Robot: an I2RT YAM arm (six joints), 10 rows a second.
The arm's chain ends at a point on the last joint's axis. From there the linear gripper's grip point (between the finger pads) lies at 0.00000 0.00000 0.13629 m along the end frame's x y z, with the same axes.
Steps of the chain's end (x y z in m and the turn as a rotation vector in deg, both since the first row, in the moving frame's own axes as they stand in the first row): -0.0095, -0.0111, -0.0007, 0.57, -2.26, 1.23; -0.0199, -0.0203, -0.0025, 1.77, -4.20, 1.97; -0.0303, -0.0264, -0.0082, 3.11, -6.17, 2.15; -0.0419, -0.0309, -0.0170, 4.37, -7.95, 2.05; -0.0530, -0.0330, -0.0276, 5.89, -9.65, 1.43; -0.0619, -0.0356, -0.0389, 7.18, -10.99, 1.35; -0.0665, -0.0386, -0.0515, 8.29, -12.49, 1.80
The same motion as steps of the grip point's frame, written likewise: -0.0149, -0.0125, -0.0008, 0.57, -2.26, 1.23; -0.0298, -0.0247, -0.0029, 1.77, -4.20, 1.97; -0.0448, -0.0341, -0.0092, 3.11, -6.17, 2.15; -0.0605, -0.0416, -0.0187, 4.37, -7.95, 2.05; -0.0756, -0.0472, -0.0302, 5.89, -9.65, 1.43; -0.0876, -0.0528, -0.0425, 7.18, -10.99, 1.35; -0.0956, -0.0586, -0.0561, 8.29, -12.49, 1.80
